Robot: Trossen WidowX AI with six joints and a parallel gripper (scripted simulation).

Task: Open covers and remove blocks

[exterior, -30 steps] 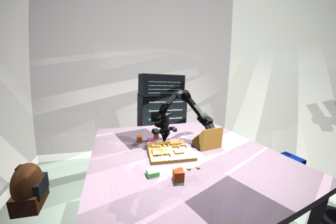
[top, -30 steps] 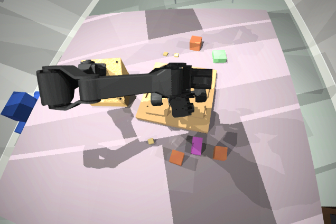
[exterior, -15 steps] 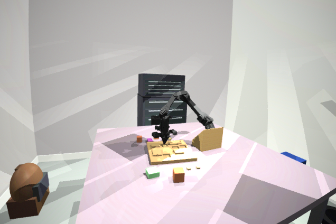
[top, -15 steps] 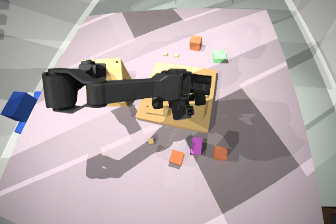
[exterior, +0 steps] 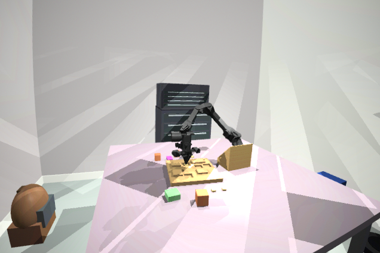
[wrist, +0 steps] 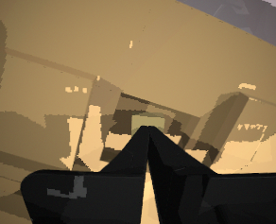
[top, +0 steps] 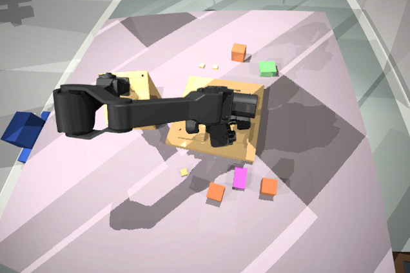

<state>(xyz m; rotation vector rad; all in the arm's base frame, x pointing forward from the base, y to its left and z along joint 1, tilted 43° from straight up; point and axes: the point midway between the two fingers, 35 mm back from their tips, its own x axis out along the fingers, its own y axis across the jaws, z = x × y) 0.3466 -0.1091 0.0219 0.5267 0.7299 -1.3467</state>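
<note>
Now: gripper tip 6 cm to the right of the wooden puzzle board and 1 cm past it. Round my gripper tip: orange block (37 cm to the left, 5 cm ahead, 1 cm above); then green block (30 cm to the left, 17 cm ahead, 1 cm below).
</note>
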